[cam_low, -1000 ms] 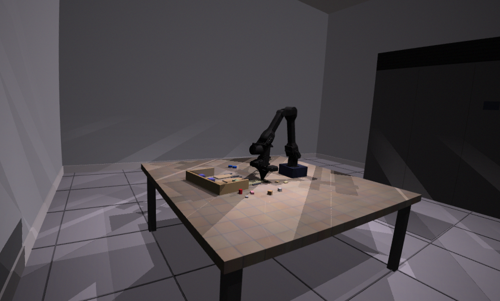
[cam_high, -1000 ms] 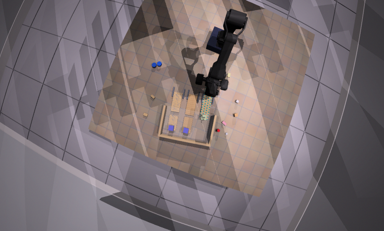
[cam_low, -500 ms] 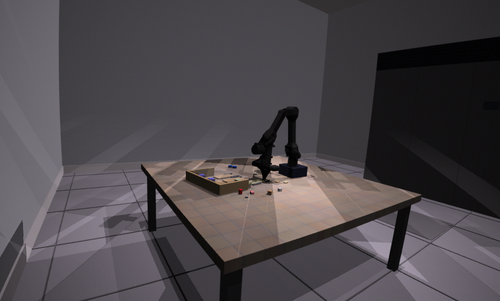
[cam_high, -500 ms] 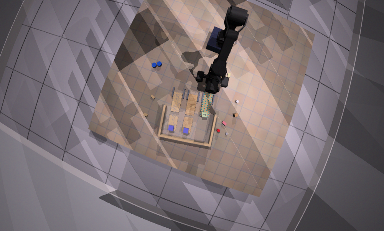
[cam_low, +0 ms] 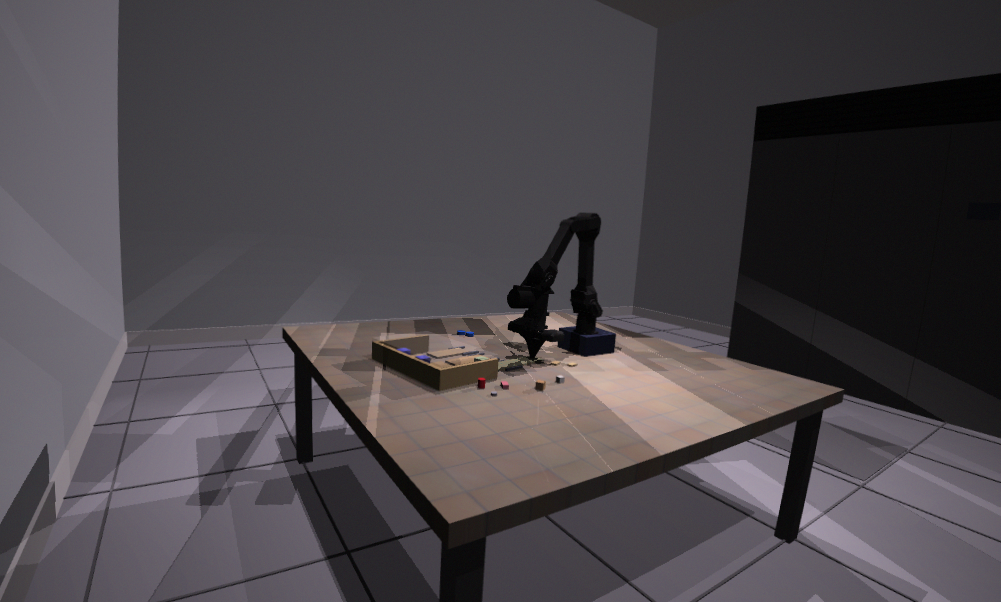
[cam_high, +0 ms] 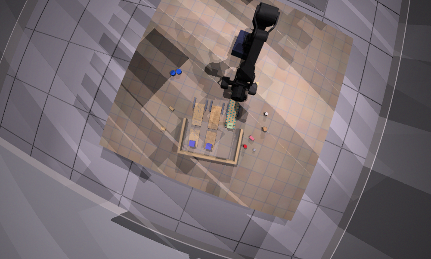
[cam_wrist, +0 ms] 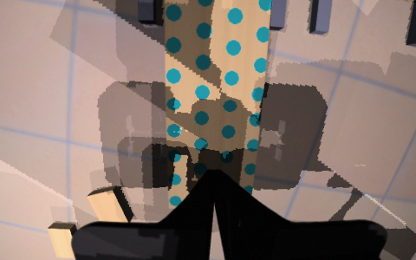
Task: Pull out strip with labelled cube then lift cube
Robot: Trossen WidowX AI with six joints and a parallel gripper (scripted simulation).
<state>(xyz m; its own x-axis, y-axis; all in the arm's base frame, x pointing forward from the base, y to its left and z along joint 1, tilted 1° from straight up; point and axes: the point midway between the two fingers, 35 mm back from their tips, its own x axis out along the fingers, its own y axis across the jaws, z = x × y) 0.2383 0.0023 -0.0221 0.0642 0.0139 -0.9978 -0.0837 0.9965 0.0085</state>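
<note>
The strip lies 100 mm ahead of my gripper tip and 10 mm to the left of it. Also, from my gripper tip: tan cube (170 mm ahead, 210 mm to the left); pink block (240 mm ahead, 160 mm to the left); white cube (80 mm ahead, 200 mm to the left).
</note>
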